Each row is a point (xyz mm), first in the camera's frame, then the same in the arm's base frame.
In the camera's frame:
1: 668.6 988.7 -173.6
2: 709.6 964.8 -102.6
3: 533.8 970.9 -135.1
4: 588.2 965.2 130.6
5: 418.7 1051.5 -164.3
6: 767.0 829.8 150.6
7: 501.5 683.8 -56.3
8: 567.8 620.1 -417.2
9: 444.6 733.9 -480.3
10: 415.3 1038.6 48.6
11: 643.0 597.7 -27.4
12: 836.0 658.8 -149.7
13: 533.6 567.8 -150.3
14: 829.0 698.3 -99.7
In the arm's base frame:
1: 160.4 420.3 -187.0
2: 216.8 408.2 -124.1
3: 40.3 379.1 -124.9
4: 139.4 397.2 127.0
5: -91.6 434.8 -134.5
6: 342.0 299.4 117.0
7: 78.8 95.4 -37.1
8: 93.6 27.5 -403.0
9: -58.4 112.5 -445.0
10: -55.9 432.2 75.8
11: 237.3 39.3 -32.4
12: 390.7 129.8 -188.0
13: 116.5 -16.9 -133.5
14: 384.8 169.7 -138.2

